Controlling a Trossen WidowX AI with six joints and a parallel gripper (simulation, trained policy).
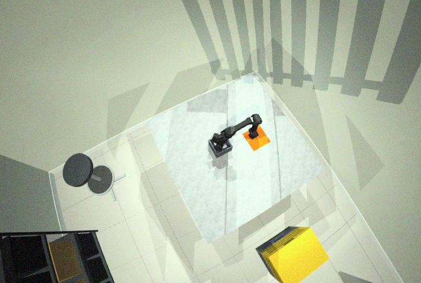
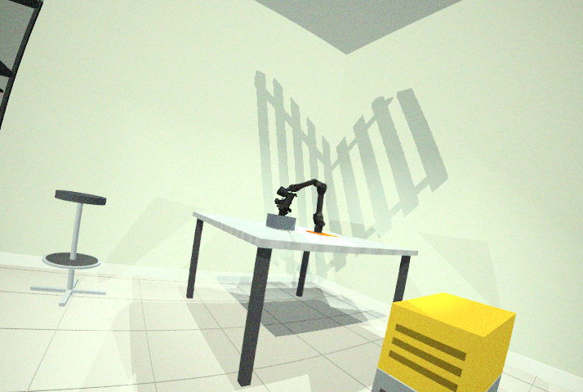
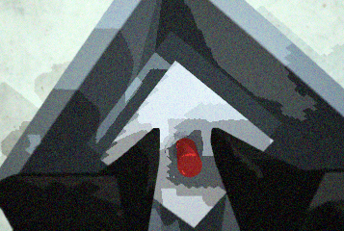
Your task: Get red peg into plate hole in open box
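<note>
The red peg is 1 cm behind my gripper tip, 1 cm to the left of it and 2 cm below it. Round my gripper tip: grey box 1 cm behind, 1 cm to the left, 5 cm below.
</note>
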